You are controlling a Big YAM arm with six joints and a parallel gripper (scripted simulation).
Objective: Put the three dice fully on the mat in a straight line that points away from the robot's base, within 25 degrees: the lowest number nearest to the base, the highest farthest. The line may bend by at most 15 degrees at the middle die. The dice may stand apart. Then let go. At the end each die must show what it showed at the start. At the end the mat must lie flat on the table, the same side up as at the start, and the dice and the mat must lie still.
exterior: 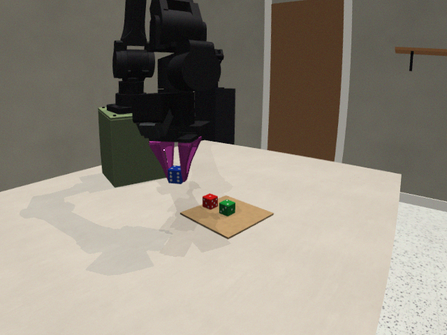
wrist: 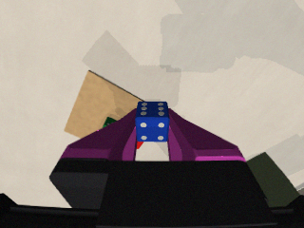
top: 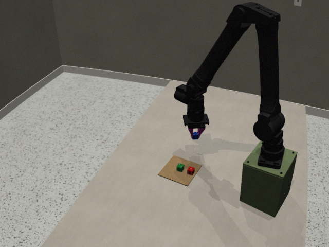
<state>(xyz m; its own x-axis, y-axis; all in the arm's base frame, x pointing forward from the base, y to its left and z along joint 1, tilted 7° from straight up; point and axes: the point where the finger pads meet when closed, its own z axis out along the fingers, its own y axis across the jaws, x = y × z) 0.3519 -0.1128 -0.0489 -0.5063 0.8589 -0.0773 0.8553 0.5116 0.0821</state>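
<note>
Right now the green die is 20 mm ahead of my hand, 110 mm to the left of it and 90 mm below it. Also, from my hand: blue die right at my hand; then tan mat 20 mm ahead, 110 mm to the left, 110 mm below; then red die 30 mm behind, 110 mm to the left, 90 mm below.
</note>
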